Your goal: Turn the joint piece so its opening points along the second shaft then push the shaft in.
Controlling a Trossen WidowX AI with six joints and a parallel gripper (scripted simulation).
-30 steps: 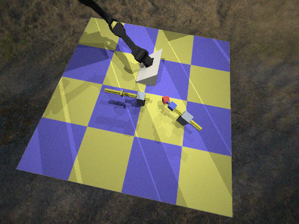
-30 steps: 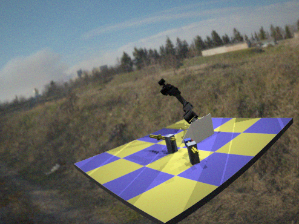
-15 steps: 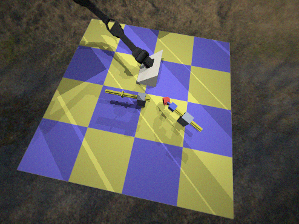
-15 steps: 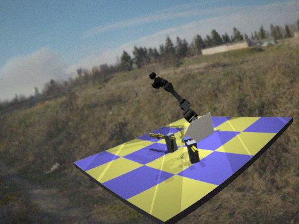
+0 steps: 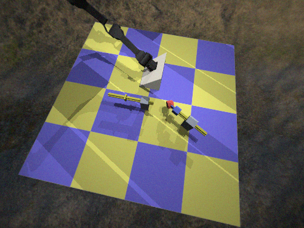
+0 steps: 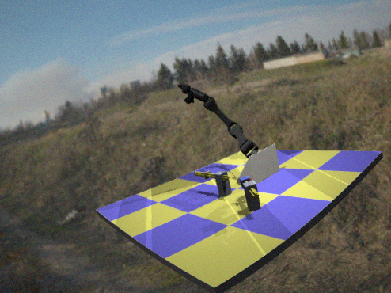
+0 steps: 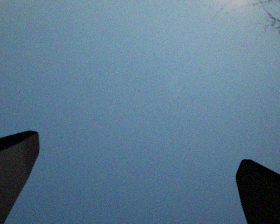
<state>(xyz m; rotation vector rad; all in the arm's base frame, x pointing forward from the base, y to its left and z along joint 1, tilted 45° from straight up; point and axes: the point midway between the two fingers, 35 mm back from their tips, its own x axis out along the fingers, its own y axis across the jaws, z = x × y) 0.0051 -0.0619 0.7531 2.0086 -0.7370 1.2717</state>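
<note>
Right now my gripper tip is 240 mm short of the red joint piece, 760 mm to the right of it and 520 mm above it.
</note>
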